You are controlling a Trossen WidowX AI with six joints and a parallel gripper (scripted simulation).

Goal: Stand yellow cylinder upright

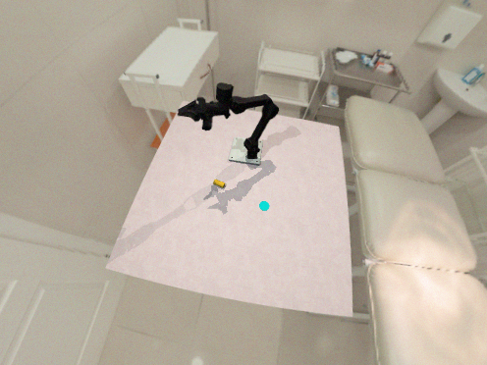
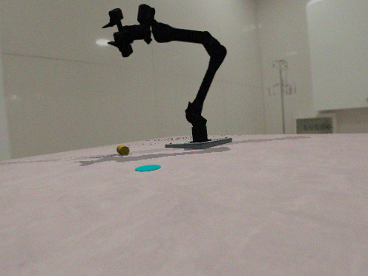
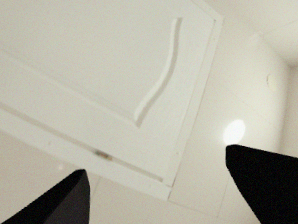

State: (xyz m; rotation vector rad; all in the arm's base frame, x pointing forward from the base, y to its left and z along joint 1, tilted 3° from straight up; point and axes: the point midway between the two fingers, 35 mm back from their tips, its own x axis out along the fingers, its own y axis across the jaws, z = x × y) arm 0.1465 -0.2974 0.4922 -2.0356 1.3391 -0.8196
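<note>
My gripper tip is now 70 mm short of the yellow tall cylinder, 140 mm to the right of it and 490 mm above it. Round my gripper tip: cyan circle (210 mm ahead, 400 mm to the left, 510 mm below).
</note>
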